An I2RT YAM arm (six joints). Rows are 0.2 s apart.
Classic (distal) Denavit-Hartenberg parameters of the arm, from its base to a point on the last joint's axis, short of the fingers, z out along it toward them. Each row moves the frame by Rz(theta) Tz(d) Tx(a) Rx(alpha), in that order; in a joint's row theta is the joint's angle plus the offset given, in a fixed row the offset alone. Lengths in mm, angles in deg.
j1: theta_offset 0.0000  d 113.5  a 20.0  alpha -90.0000
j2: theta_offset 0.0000  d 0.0  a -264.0  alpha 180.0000
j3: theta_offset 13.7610  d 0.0  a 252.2  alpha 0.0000
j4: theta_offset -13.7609  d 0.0  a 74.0  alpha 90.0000
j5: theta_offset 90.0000  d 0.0  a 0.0  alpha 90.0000
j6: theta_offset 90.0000  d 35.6  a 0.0  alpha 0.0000
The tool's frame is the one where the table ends.
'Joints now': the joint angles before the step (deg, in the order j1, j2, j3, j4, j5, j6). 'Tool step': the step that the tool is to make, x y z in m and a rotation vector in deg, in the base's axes. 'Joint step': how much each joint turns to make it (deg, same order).
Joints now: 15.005, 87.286, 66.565, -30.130, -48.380, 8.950
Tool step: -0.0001, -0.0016, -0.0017, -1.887, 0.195, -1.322
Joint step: -0.111, -0.006, -0.011, -0.848, 2.141, -0.242
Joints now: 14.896, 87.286, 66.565, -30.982, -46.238, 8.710
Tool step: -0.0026, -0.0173, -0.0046, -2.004, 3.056, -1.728
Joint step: -2.927, -0.166, 0.011, -5.376, 0.308, -2.445
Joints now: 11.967, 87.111, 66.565, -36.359, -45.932, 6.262
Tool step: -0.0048, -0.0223, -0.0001, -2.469, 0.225, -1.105
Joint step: -3.908, -0.977, -0.001, -5.343, 0.614, -5.196
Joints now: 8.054, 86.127, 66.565, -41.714, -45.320, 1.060
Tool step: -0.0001, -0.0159, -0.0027, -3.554, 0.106, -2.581
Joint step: -2.763, -0.070, -0.006, -2.300, 3.034, -2.480
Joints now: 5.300, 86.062, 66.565, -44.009, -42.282, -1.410
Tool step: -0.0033, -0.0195, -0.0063, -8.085, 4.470, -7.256
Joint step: -2.895, 0.010, 0.009, -4.398, 8.870, 0.995
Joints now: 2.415, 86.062, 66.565, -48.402, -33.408, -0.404
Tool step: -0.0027, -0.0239, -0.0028, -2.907, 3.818, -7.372
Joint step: -4.330, -0.009, 0.014, -2.734, 3.780, 2.139
